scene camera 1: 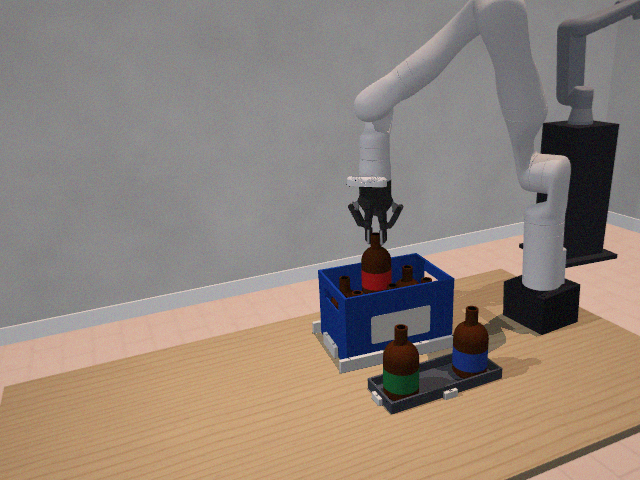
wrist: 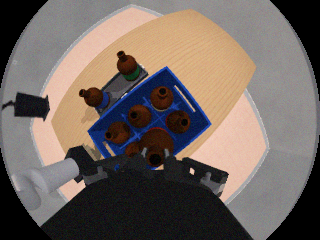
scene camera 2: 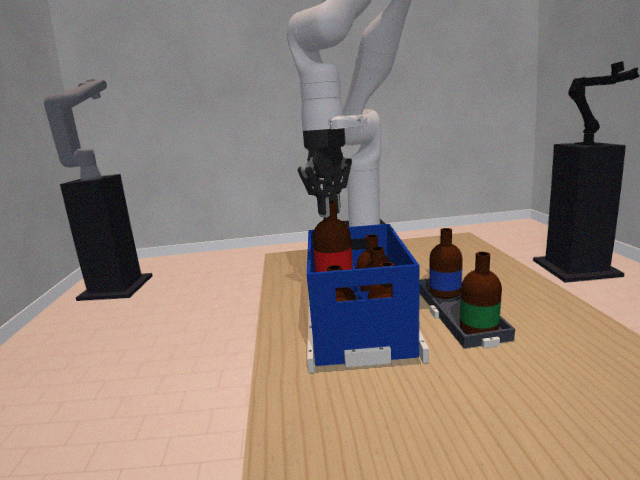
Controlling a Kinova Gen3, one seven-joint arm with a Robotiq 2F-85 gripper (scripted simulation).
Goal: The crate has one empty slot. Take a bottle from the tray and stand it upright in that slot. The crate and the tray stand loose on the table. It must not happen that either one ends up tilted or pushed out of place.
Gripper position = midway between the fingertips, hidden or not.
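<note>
A blue crate (scene camera 2: 363, 323) (scene camera 1: 363, 324) (wrist: 165, 77) is there for me to see. I can see a dark tray (scene camera 1: 436, 374) (wrist: 116, 87) (scene camera 2: 449, 309) as well, and the same views give me my own gripper (scene camera 2: 329, 215) (scene camera 1: 376, 243) (wrist: 155, 153).
</note>
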